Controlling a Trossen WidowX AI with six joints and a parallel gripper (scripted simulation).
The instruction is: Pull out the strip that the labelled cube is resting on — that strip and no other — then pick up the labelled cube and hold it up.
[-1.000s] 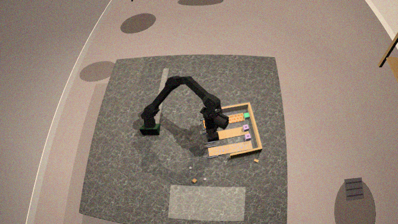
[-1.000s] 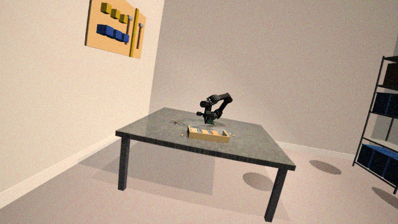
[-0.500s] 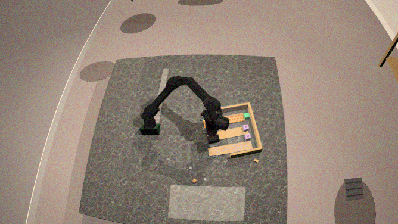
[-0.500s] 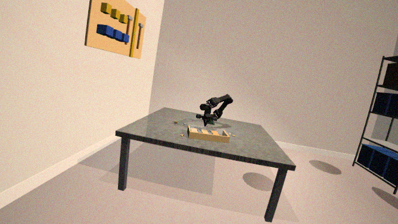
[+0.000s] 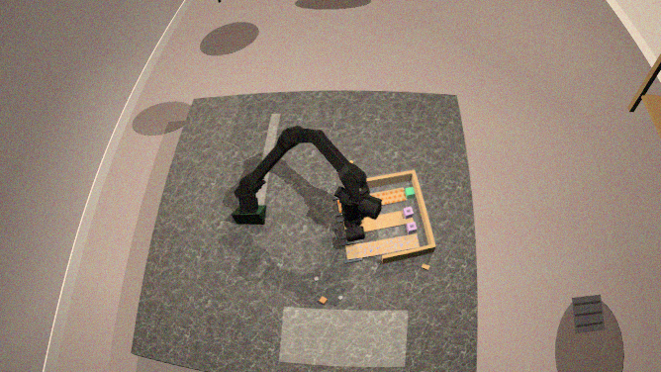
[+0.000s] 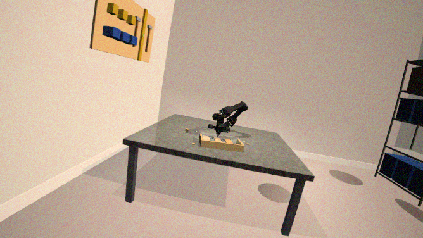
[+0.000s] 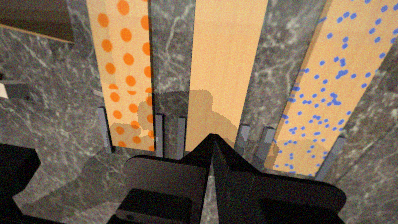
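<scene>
My gripper tip is 10 cm short of the plain strip, 1 cm to the right of it and 1 cm above it.
</scene>
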